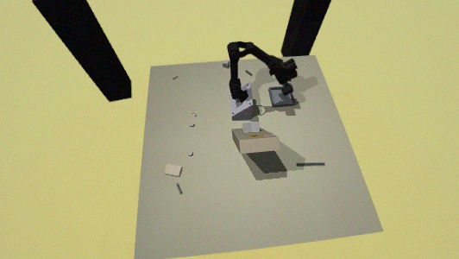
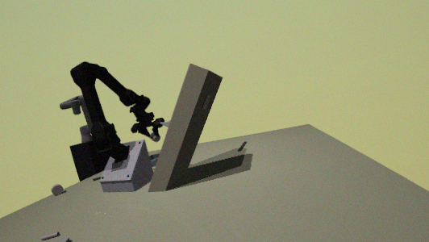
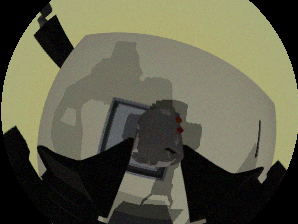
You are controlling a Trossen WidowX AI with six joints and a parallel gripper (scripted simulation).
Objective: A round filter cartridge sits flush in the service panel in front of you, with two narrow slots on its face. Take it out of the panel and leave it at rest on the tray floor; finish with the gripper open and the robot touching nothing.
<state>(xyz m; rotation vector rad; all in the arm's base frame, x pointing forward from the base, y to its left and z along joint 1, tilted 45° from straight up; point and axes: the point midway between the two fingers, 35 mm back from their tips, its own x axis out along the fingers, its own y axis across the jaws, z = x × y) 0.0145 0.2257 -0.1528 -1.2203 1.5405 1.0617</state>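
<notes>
Now: the dark-walled tray 14 cm below my gripper tip and 3 cm behind it. From my gripper tip the other things lie so: round filter cartridge right at my gripper tip; then cream tile 79 cm to the right, 33 cm ahead, 14 cm below.
</notes>
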